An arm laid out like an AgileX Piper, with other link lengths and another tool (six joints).
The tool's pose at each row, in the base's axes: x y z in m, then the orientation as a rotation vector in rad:
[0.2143, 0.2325, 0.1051, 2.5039, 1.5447, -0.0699]
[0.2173, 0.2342, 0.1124, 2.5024, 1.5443, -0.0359]
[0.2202, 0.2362, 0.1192, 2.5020, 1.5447, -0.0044]
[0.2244, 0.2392, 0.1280, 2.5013, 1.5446, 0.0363]
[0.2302, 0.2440, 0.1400, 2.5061, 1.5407, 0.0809]
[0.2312, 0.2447, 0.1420, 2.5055, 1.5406, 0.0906]
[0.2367, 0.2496, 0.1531, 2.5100, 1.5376, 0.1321]
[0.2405, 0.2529, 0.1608, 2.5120, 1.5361, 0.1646]
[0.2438, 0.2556, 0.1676, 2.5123, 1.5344, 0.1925]
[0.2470, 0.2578, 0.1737, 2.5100, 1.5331, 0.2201]
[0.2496, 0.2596, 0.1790, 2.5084, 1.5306, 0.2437]
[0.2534, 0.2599, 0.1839, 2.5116, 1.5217, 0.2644]
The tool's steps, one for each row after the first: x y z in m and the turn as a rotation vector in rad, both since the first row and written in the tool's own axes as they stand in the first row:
[0.0018, 0.0030, -0.0073, -0.0138, 0.0184, 0.0020]
[0.0039, 0.0057, -0.0141, -0.0252, 0.0363, 0.0038]
[0.0072, 0.0093, -0.0231, -0.0400, 0.0594, 0.0063]
[0.0123, 0.0141, -0.0354, -0.0530, 0.0862, 0.0132]
[0.0131, 0.0150, -0.0374, -0.0567, 0.0916, 0.0137]
[0.0183, 0.0194, -0.0489, -0.0679, 0.1170, 0.0197]
[0.0218, 0.0224, -0.0568, -0.0772, 0.1367, 0.0234]
[0.0247, 0.0251, -0.0638, -0.0861, 0.1531, 0.0263]
[0.0272, 0.0279, -0.0700, -0.0966, 0.1685, 0.0281]
[0.0292, 0.0302, -0.0753, -0.1057, 0.1815, 0.0306]
[0.0305, 0.0341, -0.0800, -0.1128, 0.1928, 0.0382]

